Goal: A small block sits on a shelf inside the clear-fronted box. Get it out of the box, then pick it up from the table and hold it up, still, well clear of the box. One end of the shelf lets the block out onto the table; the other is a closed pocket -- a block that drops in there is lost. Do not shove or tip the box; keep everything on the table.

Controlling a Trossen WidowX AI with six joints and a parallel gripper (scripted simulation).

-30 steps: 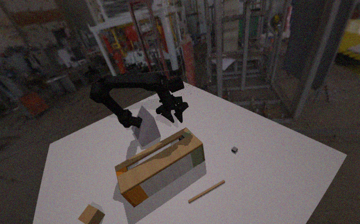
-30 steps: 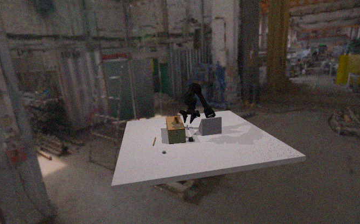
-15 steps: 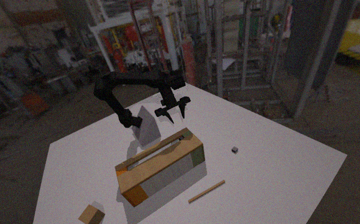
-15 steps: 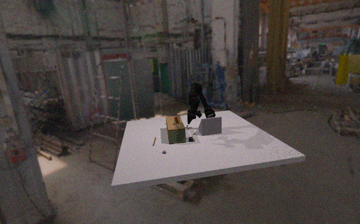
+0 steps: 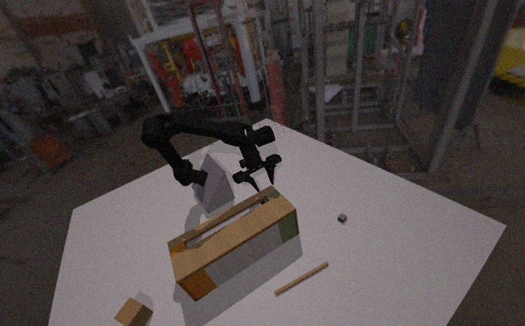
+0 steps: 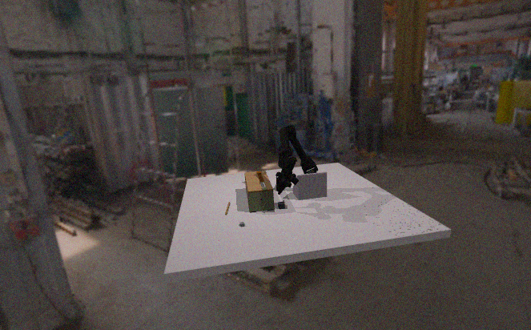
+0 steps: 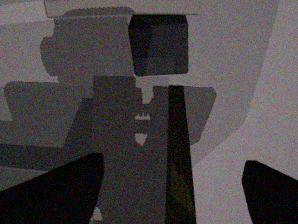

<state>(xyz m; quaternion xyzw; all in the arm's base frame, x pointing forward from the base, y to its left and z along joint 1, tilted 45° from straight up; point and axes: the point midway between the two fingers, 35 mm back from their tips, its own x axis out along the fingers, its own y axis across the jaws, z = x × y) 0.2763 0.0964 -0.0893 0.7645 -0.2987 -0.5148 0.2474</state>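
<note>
Right now the dark block is 80 mm below my gripper tip and 20 mm behind it. Also, from my gripper tip: small tan box 550 mm to the right, 70 mm below, 20 mm ahead; then thin wooden stick 280 mm ahead, 130 mm to the right, 100 mm below.
</note>
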